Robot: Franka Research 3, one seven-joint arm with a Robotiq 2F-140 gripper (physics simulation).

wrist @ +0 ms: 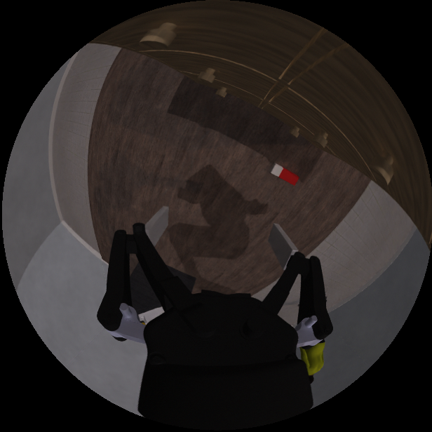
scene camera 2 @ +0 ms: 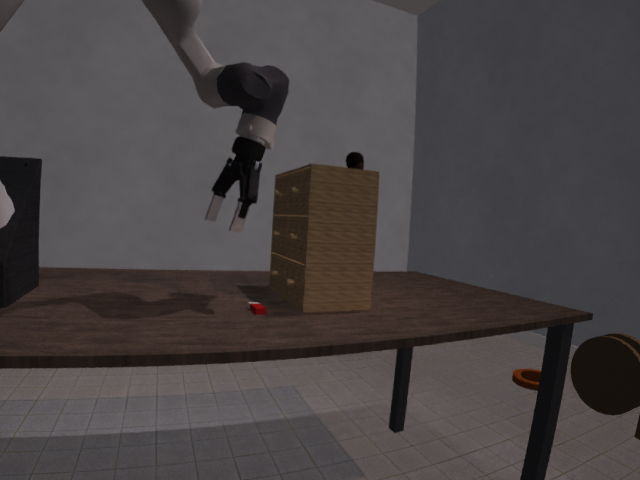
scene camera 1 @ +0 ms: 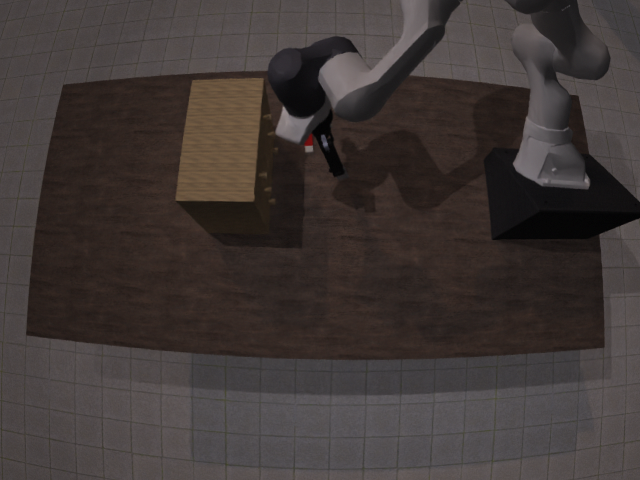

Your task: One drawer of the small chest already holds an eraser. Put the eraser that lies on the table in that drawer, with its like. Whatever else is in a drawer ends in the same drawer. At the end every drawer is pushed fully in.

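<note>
The eraser (scene camera 1: pixel 309 141) (scene camera 2: pixel 257 308) (wrist: pixel 288 176), red with a white end, lies flat on the table (scene camera 1: pixel 155 299) (scene camera 2: pixel 129 341) in front of the chest. The small wooden chest (scene camera 1: pixel 222 139) (scene camera 2: pixel 341 237) (wrist: pixel 240 45) stands upright, with drawers in two columns and three rows. The drawer fronts that show look flush; the contents are hidden. My gripper (scene camera 2: pixel 224 222) (wrist: pixel 220 224) is open and empty, pointing down, high above the table in front of the chest. In the wrist view the eraser lies beyond the right finger. In scene camera 1 the arm partly covers the gripper and the eraser.
The arm's black base block (scene camera 1: pixel 542 222) stands at the right end of the table in scene camera 1. Small knobs stick out of the drawer fronts towards the gripper side. A dark round head (scene camera 2: pixel 354 160) shows behind the chest. An orange ring (scene camera 2: pixel 522 384) is beyond the table.
</note>
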